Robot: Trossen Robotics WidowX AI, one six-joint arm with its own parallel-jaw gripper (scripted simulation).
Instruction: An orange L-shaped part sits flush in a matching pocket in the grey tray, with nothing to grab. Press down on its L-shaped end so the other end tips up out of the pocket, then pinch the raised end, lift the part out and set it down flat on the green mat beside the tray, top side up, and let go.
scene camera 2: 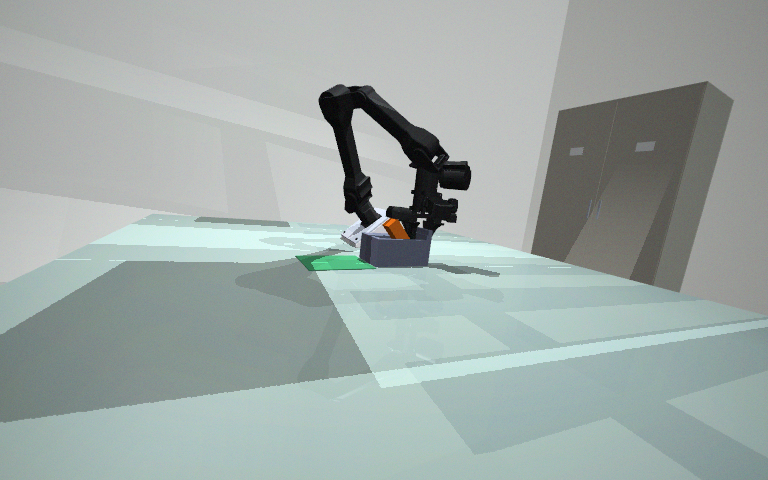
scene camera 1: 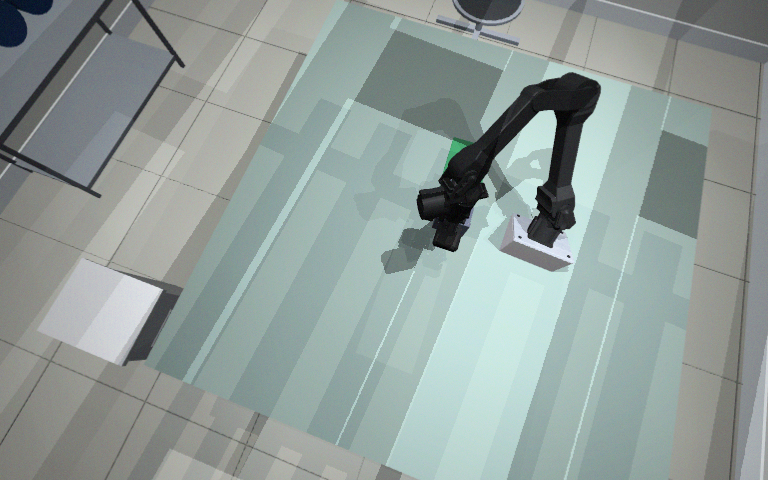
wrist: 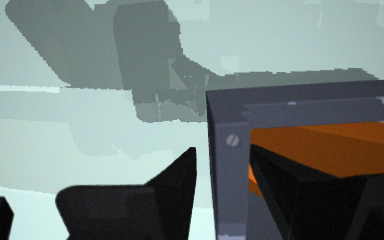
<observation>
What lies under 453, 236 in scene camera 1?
My gripper.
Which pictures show my gripper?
Scene camera 2, scene camera 1 and the wrist view: all of them.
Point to a green mat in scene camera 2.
329, 262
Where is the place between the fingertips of my gripper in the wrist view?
221, 151
</observation>
